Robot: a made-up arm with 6 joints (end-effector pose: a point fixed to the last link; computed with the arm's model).
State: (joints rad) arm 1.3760 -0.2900 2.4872 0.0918 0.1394 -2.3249
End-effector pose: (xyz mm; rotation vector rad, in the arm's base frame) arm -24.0 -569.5 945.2 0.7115 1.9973 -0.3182
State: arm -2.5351 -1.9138 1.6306 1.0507 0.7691 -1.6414
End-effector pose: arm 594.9 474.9 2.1 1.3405 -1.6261 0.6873
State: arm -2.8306 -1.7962 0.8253 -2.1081 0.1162 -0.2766
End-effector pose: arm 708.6 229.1 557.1 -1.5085 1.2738 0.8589
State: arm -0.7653 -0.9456 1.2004 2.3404 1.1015 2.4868
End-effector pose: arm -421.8 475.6 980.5 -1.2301 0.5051 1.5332
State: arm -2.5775 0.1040 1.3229 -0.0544 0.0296 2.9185
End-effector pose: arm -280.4 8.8 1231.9 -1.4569 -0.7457 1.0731
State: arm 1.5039 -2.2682 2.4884 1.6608 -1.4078 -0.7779
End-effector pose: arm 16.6 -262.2 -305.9 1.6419 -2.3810 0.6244
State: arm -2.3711 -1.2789 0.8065 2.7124 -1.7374 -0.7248
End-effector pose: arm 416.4 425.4 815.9 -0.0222 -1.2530 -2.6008
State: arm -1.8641 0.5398 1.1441 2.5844 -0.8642 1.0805
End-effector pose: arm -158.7 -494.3 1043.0 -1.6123 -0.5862 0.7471
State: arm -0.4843 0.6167 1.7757 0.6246 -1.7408 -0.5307
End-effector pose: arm 283.7 -270.7 1089.2 0.7286 1.0403 0.8876
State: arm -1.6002 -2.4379 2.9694 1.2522 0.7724 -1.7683
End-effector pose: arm -47.8 -63.0 -266.1 0.6306 0.3713 1.2400
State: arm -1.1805 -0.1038 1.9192 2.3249 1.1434 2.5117
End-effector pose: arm -66.4 277.6 1197.2 -0.8976 0.7174 1.2425
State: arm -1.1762 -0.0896 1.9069 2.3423 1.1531 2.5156
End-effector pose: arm -59.5 260.7 1204.1 -0.8600 0.7142 1.2412
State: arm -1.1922 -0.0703 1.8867 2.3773 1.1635 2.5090
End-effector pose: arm -43.5 236.1 1214.1 -0.7914 0.7041 1.2176
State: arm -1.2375 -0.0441 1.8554 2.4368 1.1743 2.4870
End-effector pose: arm -17.1 198.9 1227.4 -0.6818 0.6813 1.1596
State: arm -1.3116 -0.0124 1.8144 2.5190 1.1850 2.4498
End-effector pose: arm 13.7 147.2 1241.2 -0.5403 0.6423 1.0626
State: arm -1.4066 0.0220 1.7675 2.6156 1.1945 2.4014
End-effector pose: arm 39.5 83.3 1252.4 -0.3873 0.5870 0.9321
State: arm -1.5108 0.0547 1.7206 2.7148 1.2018 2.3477
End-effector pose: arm 52.4 15.7 1258.6 -0.2460 0.5211 0.7820
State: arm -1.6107 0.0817 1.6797 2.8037 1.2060 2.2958
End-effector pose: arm 51.3 -44.2 1260.2 -0.1347 0.4548 0.6338
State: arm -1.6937 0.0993 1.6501 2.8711 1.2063 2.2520
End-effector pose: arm 42.2 -86.4 1259.4 -0.0638 0.3997 0.5101
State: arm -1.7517 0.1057 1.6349 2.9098 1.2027 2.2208
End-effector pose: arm 33.3 -106.4 1258.8 -0.0343 0.3644 0.4274
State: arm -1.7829 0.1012 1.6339 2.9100 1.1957 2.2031
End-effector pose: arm 30.6 -104.5 1259.8 -0.0427 0.3506 0.3997
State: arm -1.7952 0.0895 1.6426 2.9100 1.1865 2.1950
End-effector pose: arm 32.4 -91.0 1261.6 -0.0700 0.3533 0.3851
